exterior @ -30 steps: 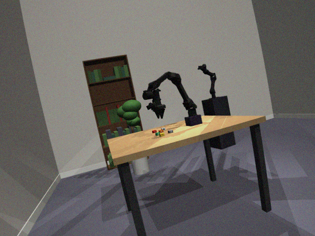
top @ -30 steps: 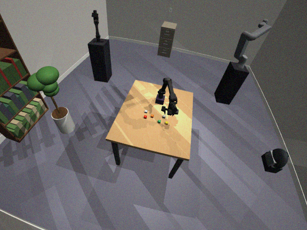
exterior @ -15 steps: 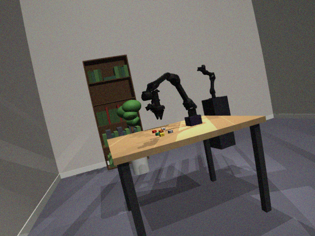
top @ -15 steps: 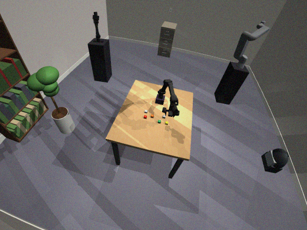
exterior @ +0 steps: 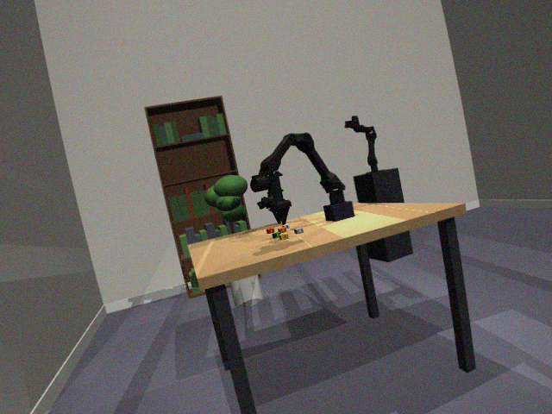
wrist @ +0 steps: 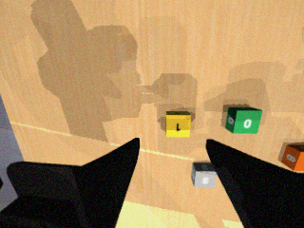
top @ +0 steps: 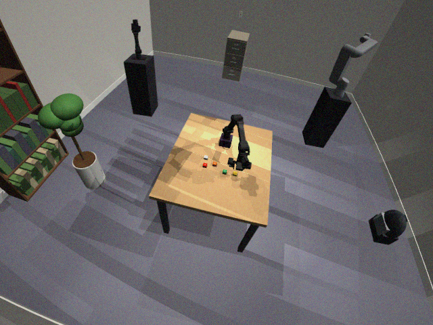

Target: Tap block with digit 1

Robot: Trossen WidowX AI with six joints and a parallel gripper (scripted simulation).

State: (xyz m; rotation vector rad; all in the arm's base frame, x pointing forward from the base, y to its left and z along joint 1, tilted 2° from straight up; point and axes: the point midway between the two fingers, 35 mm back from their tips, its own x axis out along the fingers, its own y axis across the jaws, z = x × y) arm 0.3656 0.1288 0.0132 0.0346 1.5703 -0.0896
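My gripper tip is now 10 mm to the left of the yellow block and 50 mm above it. The rest, counted from my gripper tip: orange block (70 mm behind, 190 mm to the right, 50 mm below); then grey block (90 mm behind, 50 mm to the right, 50 mm below); then green block (100 mm to the right, 50 mm below).
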